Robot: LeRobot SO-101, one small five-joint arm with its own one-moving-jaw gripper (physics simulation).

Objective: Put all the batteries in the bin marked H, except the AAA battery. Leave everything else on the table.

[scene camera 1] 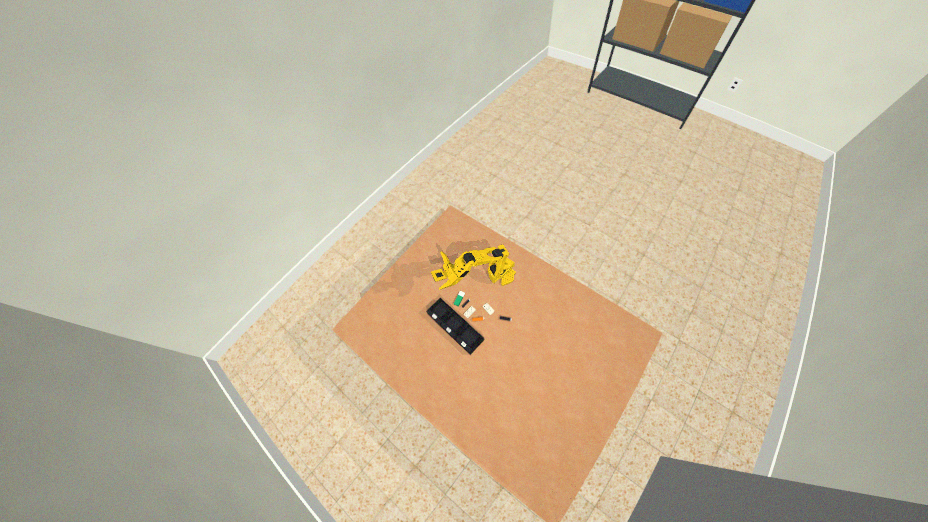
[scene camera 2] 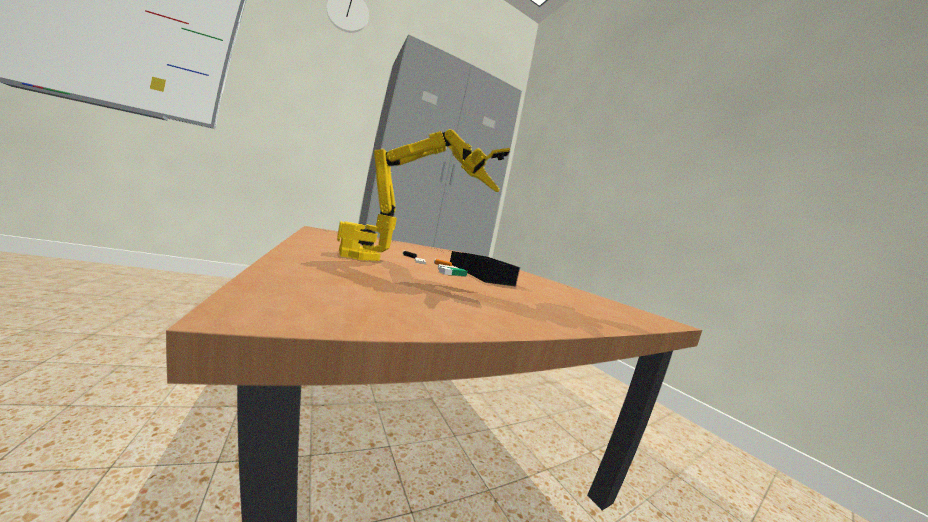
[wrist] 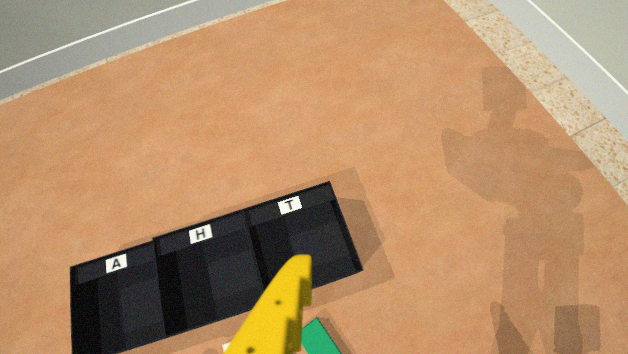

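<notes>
A black three-part bin row stands on the table, marked A, H and T in the wrist view. The middle compartment, H, shows no battery inside. An orange cylinder, a black cylinder and a smaller dark cylinder look like batteries lying on the table; their size markings are unreadable. My gripper is fully open and empty, high above the table. Its fixed jaw shows in the wrist view, drawn over the T compartment's near side; the moving jaw is out of that picture.
A green-and-white block lies beside the bins. Two white flat pieces lie near the batteries, one nearer the bins and one farther out. The tabletop extends around them.
</notes>
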